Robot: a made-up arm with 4 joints.
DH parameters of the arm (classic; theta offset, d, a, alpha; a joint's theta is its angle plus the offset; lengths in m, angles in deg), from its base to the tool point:
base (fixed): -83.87 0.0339 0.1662 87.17
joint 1: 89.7 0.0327 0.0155 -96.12
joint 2: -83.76 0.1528 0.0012 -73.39
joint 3: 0 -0.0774 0.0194 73.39
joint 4: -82.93 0 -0.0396 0
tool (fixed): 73.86 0.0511 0 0
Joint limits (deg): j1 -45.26..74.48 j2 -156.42..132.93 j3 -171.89..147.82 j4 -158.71..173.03
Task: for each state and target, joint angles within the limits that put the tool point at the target. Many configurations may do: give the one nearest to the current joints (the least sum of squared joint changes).
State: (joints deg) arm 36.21 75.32 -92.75 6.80
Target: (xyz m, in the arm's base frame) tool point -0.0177 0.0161 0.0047
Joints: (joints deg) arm -0.65 33.24 -78.65 -29.34
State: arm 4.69 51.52 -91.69 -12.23
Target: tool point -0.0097 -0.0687 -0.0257
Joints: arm 21.94 32.51 -128.44 31.34
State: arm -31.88 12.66 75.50 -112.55
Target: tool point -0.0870 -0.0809 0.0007
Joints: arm -0.73 0.04 79.64 -121.57
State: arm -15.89 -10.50 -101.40 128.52
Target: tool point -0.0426 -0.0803 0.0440
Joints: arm -33.41 32.13 -147.78 114.19
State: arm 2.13 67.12 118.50 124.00
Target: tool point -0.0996 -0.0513 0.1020
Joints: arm -1.71 73.79 111.76 120.20
